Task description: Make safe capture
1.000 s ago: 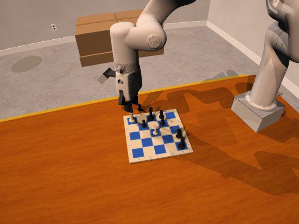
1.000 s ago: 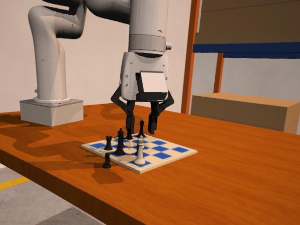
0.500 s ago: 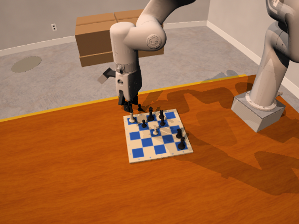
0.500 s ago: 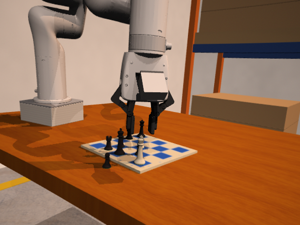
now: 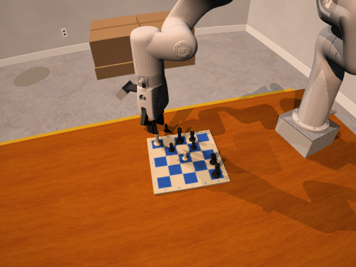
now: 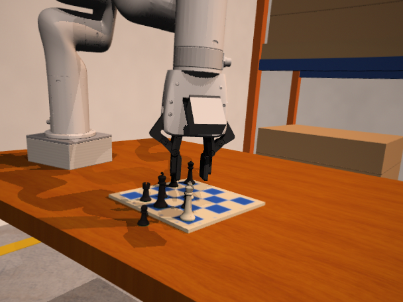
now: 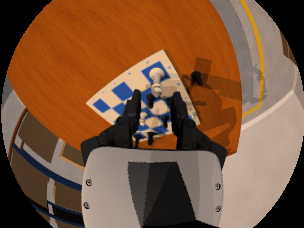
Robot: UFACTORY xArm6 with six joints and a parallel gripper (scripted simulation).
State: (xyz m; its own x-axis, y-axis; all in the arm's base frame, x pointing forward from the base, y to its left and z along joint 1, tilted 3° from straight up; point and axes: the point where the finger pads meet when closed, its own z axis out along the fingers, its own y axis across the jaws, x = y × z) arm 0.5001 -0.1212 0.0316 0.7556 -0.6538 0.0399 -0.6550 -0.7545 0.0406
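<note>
The tall white piece is 60 mm below my hand. From my hand the other things lie so: white pawn: 90 mm to the left, 70 mm below, 70 mm behind; then blue-and-cream chessboard: 90 mm to the left, 90 mm below, 70 mm behind; then black tall piece: 70 mm behind, 60 mm below, 10 mm to the left.
</note>
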